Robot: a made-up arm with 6 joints. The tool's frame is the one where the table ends. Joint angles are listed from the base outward.
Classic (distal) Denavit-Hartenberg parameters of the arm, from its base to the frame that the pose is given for. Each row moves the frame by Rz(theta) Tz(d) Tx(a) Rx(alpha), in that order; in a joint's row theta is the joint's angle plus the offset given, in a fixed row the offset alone. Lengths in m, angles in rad.
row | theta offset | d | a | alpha
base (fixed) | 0.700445 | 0 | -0.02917 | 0
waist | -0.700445 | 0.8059 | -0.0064 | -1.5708
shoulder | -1.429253 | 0 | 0.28 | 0
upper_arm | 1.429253 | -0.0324 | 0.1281 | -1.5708
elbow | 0 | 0.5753 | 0.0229 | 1.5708
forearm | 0 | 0.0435 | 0.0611 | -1.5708
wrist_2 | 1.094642 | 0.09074 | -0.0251 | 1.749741
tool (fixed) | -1.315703 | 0.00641 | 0 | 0
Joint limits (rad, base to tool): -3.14..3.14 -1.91..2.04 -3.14..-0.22 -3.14..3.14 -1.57..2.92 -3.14..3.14
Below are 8 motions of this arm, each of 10 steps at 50 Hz.
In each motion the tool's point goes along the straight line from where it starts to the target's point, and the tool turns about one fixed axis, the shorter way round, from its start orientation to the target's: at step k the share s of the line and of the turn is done. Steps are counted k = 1, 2, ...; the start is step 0. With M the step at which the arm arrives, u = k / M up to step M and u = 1 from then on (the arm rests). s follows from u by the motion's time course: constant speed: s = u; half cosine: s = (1 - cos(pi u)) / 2; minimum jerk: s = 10 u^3 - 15 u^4 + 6 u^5.
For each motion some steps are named. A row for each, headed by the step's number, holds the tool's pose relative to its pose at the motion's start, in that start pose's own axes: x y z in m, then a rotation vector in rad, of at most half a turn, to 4 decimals.
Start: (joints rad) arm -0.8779 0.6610 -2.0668 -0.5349 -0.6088 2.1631
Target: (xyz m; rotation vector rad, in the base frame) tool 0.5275 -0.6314 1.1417 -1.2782 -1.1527 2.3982
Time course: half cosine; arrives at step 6
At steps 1, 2, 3, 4, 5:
1: 0.0003 0.0002 0.0026 0.0013 0.0029 -0.0007
2: 0.0012 0.0007 0.0099 0.0050 0.0109 -0.0027
3: 0.0024 0.0014 0.0197 0.0099 0.0217 -0.0054
4: 0.0036 0.0021 0.0296 0.0149 0.0326 -0.0080
5: 0.0045 0.0027 0.0368 0.0185 0.0405 -0.0100

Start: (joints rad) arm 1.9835 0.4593 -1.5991 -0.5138 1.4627 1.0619
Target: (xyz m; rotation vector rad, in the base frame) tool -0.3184 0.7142 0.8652 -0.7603 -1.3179 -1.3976
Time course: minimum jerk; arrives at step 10
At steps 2, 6, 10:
2: 0.0031 0.0017 0.0015 0.0060 0.0070 0.0020
6: 0.0363 0.0195 0.0178 0.0712 0.0826 0.0239
10: 0.0532 0.0285 0.0260 0.1043 0.1210 0.0351

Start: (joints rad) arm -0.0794 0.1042 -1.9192 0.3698 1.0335 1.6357
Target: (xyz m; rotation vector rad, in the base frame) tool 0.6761 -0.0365 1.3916 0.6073 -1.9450 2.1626
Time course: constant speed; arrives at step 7
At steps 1, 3, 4, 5, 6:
1: 0.0010 -0.0019 -0.0031 0.0018 -0.0030 0.0057
3: 0.0031 -0.0057 -0.0094 0.0053 -0.0089 0.0171
4: 0.0042 -0.0076 -0.0126 0.0071 -0.0118 0.0228
5: 0.0052 -0.0095 -0.0157 0.0088 -0.0148 0.0284
6: 0.0062 -0.0114 -0.0189 0.0106 -0.0177 0.0341

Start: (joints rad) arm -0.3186 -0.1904 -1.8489 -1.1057 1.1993 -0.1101
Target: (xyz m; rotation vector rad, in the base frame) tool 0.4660 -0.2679 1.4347 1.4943 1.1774 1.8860
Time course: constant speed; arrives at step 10
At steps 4, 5, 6, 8, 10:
4: -0.0096 0.0097 -0.0121 -0.0035 -0.0245 0.0481
5: -0.0119 0.0121 -0.0151 -0.0044 -0.0306 0.0601
6: -0.0143 0.0145 -0.0182 -0.0053 -0.0367 0.0721
8: -0.0191 0.0193 -0.0242 -0.0071 -0.0490 0.0961
10: -0.0239 0.0241 -0.0303 -0.0088 -0.0612 0.1201

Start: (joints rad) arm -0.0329 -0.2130 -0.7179 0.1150 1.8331 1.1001
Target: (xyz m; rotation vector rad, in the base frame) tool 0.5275 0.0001 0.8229 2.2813 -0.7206 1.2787
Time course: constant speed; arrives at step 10
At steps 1, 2, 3, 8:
1: 0.0081 -0.0009 -0.0018 0.0029 0.0106 0.0073
2: 0.0161 -0.0018 -0.0036 0.0057 0.0211 0.0147
3: 0.0242 -0.0027 -0.0054 0.0086 0.0317 0.0220
8: 0.0644 -0.0072 -0.0145 0.0229 0.0844 0.0586

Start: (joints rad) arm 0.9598 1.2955 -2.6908 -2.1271 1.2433 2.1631
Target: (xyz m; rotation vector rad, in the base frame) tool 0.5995 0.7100 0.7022 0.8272 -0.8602 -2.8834
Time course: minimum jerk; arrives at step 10
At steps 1, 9, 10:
1: 0.0006 -0.0003 -0.0010 0.0016 -0.0002 0.0001
9: 0.0695 -0.0355 -0.1122 0.1826 -0.0240 0.0090
10: 0.0701 -0.0358 -0.1132 0.1842 -0.0242 0.0091

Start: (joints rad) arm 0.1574 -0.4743 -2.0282 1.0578 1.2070 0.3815
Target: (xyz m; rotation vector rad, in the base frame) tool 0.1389 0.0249 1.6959 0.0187 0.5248 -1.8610
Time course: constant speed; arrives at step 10
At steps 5, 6, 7, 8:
5: 0.0084 0.0056 -0.0018 0.0298 0.0084 -0.0349
6: 0.0100 0.0067 -0.0021 0.0358 0.0101 -0.0419
7: 0.0117 0.0079 -0.0025 0.0417 0.0118 -0.0489
8: 0.0134 0.0090 -0.0028 0.0477 0.0135 -0.0558

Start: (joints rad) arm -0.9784 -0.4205 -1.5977 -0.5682 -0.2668 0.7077
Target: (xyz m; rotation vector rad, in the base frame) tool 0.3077 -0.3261 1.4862 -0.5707 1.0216 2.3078
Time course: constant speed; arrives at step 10
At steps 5, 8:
5: 0.0004 -0.0156 -0.0192 -0.0017 -0.0228 0.0272
8: 0.0007 -0.0249 -0.0306 -0.0026 -0.0365 0.0435

